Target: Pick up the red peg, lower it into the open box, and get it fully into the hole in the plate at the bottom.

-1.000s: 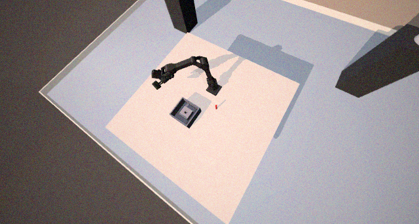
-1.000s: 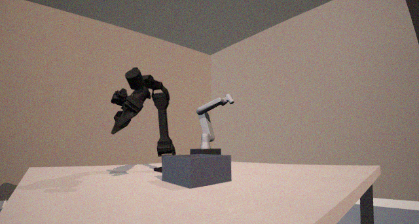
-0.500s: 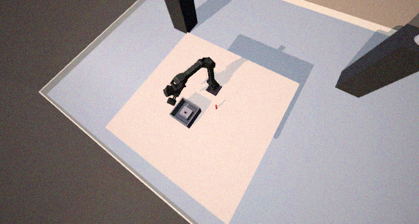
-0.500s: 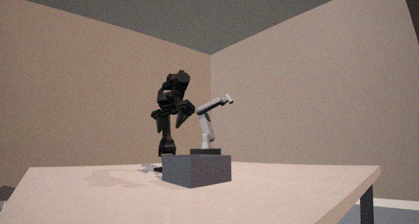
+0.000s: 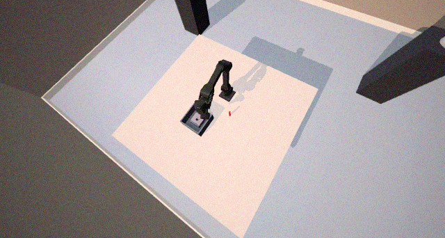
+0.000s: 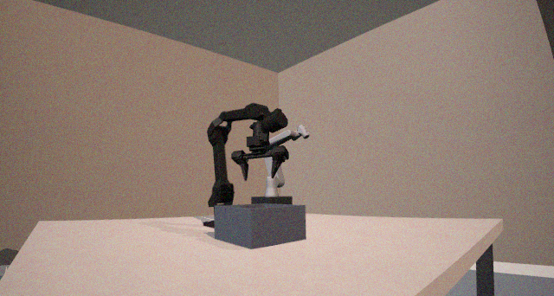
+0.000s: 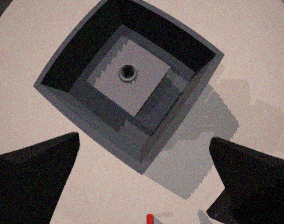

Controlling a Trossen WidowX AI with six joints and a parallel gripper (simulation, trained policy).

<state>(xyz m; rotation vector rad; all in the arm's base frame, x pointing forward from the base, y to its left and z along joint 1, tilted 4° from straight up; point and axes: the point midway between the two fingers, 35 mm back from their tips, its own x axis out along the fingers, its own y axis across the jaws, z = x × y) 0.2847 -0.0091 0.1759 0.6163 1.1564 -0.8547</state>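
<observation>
My gripper tip is 15 cm to the right of the red peg, 14 cm above it and 12 cm past it. From my gripper tip the other things lie so: grey plate 13 cm below, 7 cm ahead, 5 cm to the right; dark grey box 15 cm below, 7 cm ahead, 5 cm to the right.
</observation>
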